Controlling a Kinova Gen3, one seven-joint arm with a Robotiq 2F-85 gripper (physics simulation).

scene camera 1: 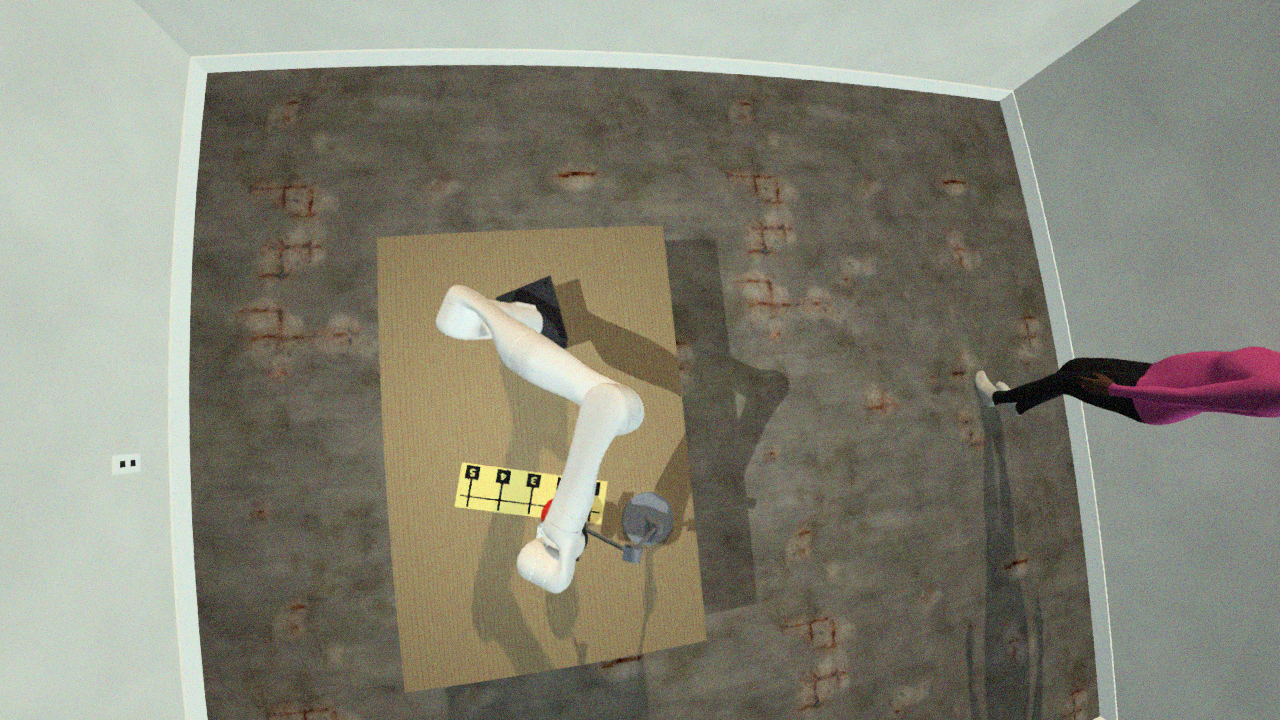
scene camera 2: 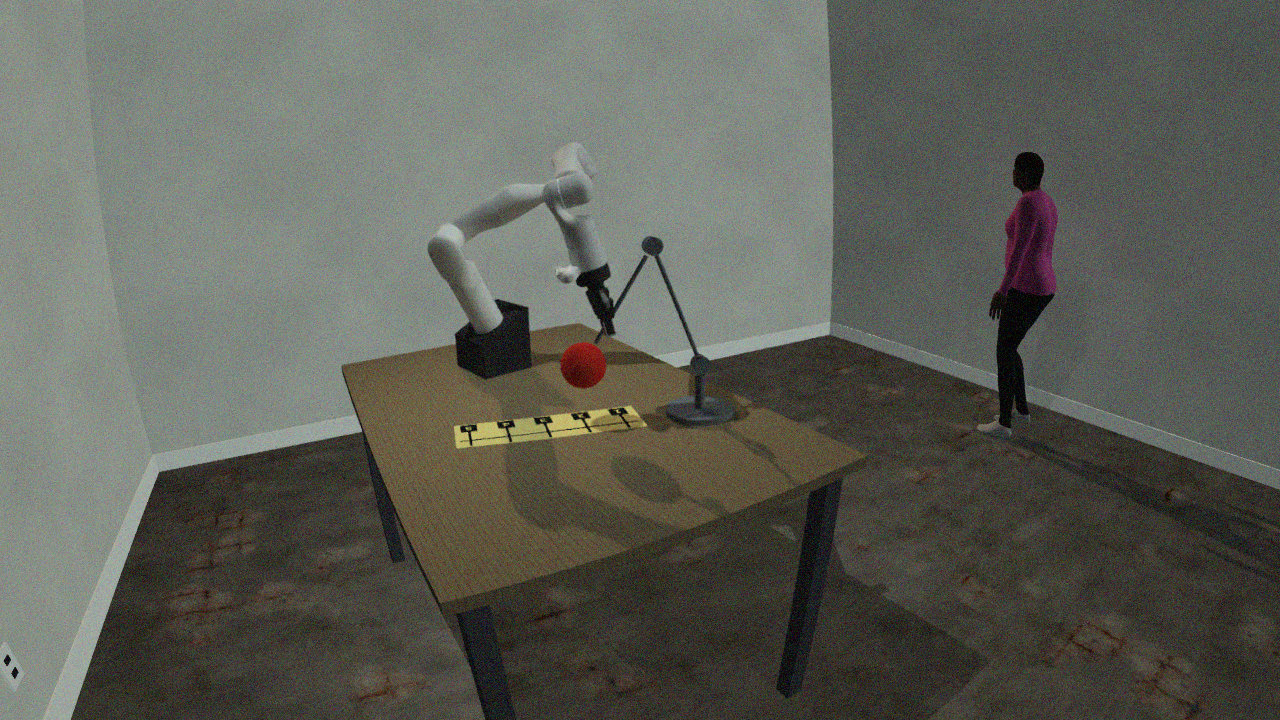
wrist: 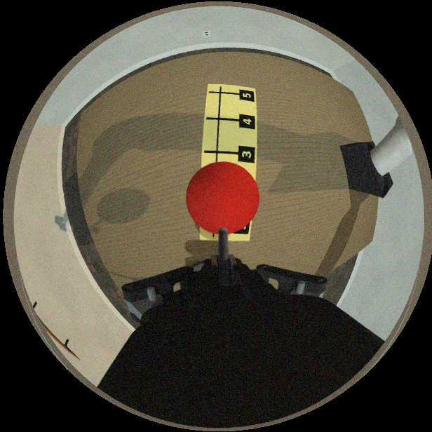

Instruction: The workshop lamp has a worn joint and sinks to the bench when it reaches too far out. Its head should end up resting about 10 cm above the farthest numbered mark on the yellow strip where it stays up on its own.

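Frame: origin at the arm's base, x ahead, y left, z up, level; centimetres.
Seen in the pictures: gripper, fingertip midpoint: [scene camera 2: 610,335]; arm's base at its link origin: [scene camera 1: 528,323] [scene camera 2: 489,324].
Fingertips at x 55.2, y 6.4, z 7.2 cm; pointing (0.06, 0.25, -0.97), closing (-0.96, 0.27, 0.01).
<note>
Pixels of each thing's top centre, then the offset from my fingertips to it. "spot": a spot on its surface instead. Level surfaces: height alone.
- lamp's red round head at a spot on its surface: [scene camera 2: 583,365] spot: dz -4.7, dx +2.1, dy -8.2 cm
- thin grey upper rod at a spot on its surface: [scene camera 2: 631,283] [scene camera 1: 606,542] spot: dz +11.2, dx +2.2, dy +4.3 cm
- elbow joint at a spot on its surface: [scene camera 2: 652,245] [scene camera 1: 629,560] spot: dz +19.4, dx +4.6, dy +8.2 cm
- round grey base at a spot on its surface: [scene camera 2: 700,413] spot: dz -19.3, dx +10.3, dy +17.2 cm
- yellow strip at its top centre: [scene camera 2: 547,426] [scene camera 1: 532,494] dz -20.5, dx -6.8, dy -13.4 cm
- wooden bench at its surface level: dz -20.7 cm
The lamp's red round head [scene camera 1: 546,510] [scene camera 2: 583,365] [wrist: 223,197] hangs in the air at the end of a thin grey upper rod [scene camera 1: 606,539] [scene camera 2: 631,283] [wrist: 223,246]. My gripper [scene camera 2: 608,327] [wrist: 221,262] is shut on this rod close behind the head; in scene camera 1 the arm hides the fingers. The elbow joint [scene camera 1: 631,554] [scene camera 2: 652,245] is high up, above the round grey base [scene camera 1: 657,506] [scene camera 2: 700,413]. The yellow strip [scene camera 1: 484,488] [scene camera 2: 526,428] [wrist: 232,136] lies flat, 1 nearest the base and 5 farthest. In the wrist view the head covers mark 2, with 3, 4 and 5 beyond it.
The wooden bench [scene camera 1: 411,313] [scene camera 2: 501,537] [wrist: 150,90] carries my arm's dark mounting block [scene camera 1: 556,315] [scene camera 2: 494,344] [wrist: 362,170] behind the strip. The lamp base stands near the bench's right edge. A person in a pink top [scene camera 1: 1199,385] [scene camera 2: 1033,241] stands away from the bench on the right.
</note>
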